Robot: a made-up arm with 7 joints.
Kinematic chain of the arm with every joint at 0, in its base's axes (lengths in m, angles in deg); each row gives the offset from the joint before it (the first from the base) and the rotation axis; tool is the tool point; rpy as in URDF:
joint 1: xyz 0 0 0.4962 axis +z
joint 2: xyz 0 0 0 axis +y
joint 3: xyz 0 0 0.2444 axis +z
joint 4: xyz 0.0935 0 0 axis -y
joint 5: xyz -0.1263 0 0.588 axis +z
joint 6: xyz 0 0 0 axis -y
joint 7: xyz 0.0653 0 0 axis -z
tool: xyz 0 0 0 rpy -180 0 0
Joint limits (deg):
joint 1: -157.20..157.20
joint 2: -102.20..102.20
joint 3: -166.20..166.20
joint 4: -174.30..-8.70
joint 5: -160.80..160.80
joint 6: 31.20..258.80
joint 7: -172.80..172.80
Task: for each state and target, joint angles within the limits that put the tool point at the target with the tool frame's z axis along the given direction. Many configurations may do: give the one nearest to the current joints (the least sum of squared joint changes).
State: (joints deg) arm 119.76 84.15 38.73 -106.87 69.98 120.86 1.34
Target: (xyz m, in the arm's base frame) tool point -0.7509 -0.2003 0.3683 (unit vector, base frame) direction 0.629 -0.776 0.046
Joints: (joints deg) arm 132.75 53.26 65.00 -103.45 36.98 88.65 1.34
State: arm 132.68 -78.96 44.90 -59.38 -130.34 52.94 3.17
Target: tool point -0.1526 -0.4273 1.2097 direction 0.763 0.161 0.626
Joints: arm 140.29 -67.61 35.31 -85.96 -133.37 90.97 3.17
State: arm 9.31 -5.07 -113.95 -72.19 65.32 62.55 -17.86
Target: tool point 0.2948 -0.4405 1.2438 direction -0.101 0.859 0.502
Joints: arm 51.52 -22.68 -75.72 -51.67 116.05 79.71 -17.86
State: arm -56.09 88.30 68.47 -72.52 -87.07 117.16 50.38
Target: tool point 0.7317 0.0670 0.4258 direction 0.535 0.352 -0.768
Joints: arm -74.47 88.11 80.20 -111.29 -95.23 139.54 50.38
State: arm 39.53 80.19 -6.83 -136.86 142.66 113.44 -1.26
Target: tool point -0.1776 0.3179 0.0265 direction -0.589 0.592 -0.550
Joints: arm 44.87 57.23 41.06 -138.71 145.71 144.66 -1.26
